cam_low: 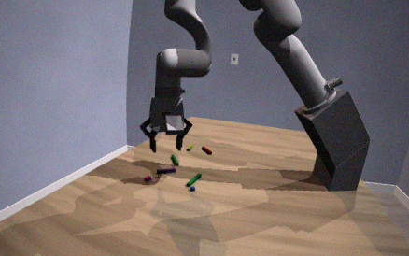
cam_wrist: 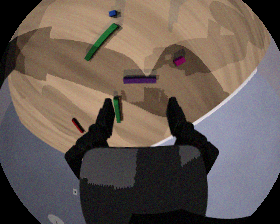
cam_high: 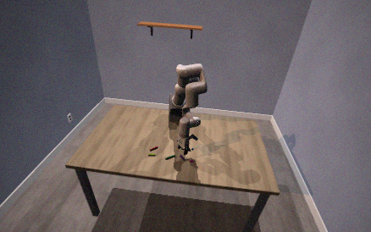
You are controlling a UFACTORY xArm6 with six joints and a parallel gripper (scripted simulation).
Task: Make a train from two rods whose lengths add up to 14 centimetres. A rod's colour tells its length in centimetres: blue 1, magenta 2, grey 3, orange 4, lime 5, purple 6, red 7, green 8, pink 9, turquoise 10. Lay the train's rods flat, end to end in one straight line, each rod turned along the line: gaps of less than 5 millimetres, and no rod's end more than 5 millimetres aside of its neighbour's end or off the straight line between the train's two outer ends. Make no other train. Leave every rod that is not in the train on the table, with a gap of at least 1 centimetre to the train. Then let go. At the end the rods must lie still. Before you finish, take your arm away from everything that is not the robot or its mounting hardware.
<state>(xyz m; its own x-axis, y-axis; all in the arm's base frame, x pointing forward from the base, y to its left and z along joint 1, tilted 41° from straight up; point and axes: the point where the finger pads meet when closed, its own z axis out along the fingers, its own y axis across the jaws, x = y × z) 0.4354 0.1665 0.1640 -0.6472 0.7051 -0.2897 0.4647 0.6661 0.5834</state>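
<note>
The purple rod is 80 mm below my hand. The rest, counted from my hand: magenta rod (10 mm ahead, 80 mm to the left, 80 mm below); then blue rod (130 mm behind, 40 mm to the left, 80 mm below); then lime rod (70 mm ahead, 240 mm to the right, 80 mm below).
</note>
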